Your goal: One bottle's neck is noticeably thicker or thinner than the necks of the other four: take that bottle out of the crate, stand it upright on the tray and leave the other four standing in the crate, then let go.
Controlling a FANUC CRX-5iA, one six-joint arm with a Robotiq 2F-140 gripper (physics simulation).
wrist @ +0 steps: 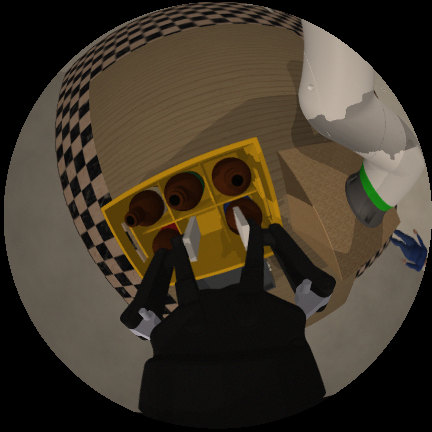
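Pixels of known places: gripper, fingertip midpoint: point(215, 220); arm's base, origin of the base link: point(364, 199).
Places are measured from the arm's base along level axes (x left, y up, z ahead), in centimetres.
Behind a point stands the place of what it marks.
The yellow crate point(116, 220) {z 54.4, x -10.1, y -0.5 cm} is in the middle of the wrist view. Brown bottles stand in its compartments: back left point(146, 206) {z 48.5, x -10.2, y -3.5 cm}, back middle point(185, 190) {z 40.1, x -10.9, y -1.8 cm}, back right point(230, 175) {z 32.9, x -11.5, y 0.3 cm}, front right point(244, 215) {z 31.9, x -3.9, y -2.9 cm} and front left point(164, 240) {z 48.0, x -2.6, y -4.1 cm}. The front left bottle's neck is hidden behind the left finger; the right finger partly covers the front right bottle. My gripper point(215, 220) {z 36.6, x -5.8, y 1.0 cm} is open, its pads over the crate's front row, either side of the bottle-free front middle compartment, with nothing between them. Part of the dark grey tray point(232, 279) {z 38.3, x 21.7, y -15.4 cm} shows beyond the crate's front wall, partly behind the gripper.
A brown box-like block point(317, 215) {z 17.4, x -0.2, y -1.3 cm} stands right of the crate. The robot's own white arm point(345, 95) {z 17.6, x -19.9, y 11.3 cm} rises at the upper right. The wooden table top point(165, 80) {z 40.5, x -42.8, y -15.9 cm} extends behind the crate, with checkered floor past its left edge. A person in blue point(412, 250) is at the far right.
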